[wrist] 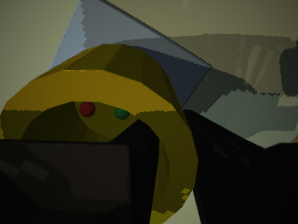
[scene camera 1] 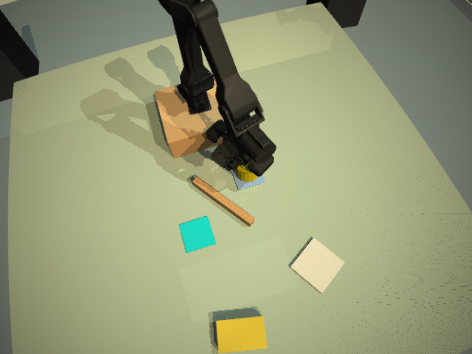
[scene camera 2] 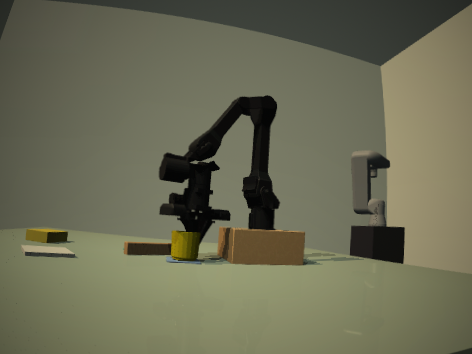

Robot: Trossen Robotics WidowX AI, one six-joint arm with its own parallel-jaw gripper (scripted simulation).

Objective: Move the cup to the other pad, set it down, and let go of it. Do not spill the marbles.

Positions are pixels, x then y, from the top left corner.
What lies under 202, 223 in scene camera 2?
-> My gripper.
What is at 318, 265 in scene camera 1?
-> A cream tile.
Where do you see a thin wooden bar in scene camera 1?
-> At 242, 215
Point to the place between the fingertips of my gripper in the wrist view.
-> At 169, 118
